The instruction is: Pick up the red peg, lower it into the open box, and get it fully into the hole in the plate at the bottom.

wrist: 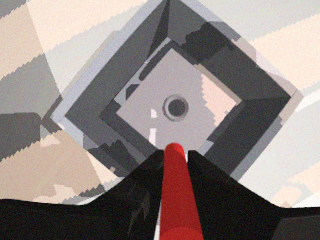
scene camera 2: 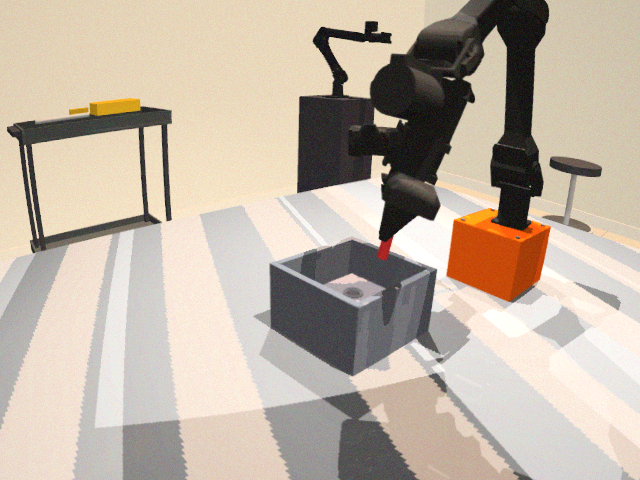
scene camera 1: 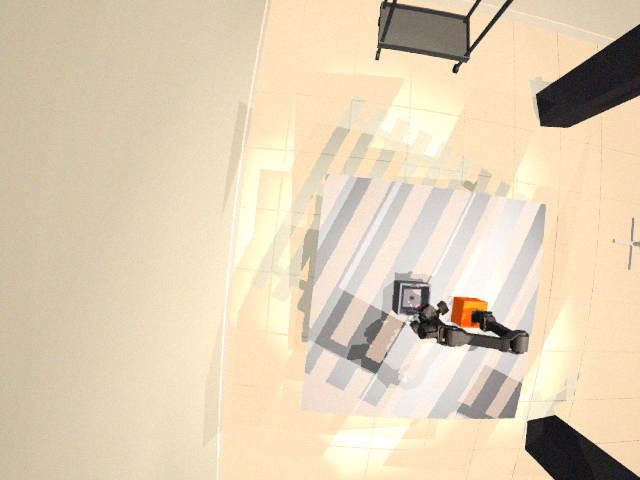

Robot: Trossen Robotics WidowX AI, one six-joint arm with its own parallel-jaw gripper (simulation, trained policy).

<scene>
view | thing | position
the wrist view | my gripper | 175, 157
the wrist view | grey box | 265, 98
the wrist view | pale plate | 203, 105
</scene>
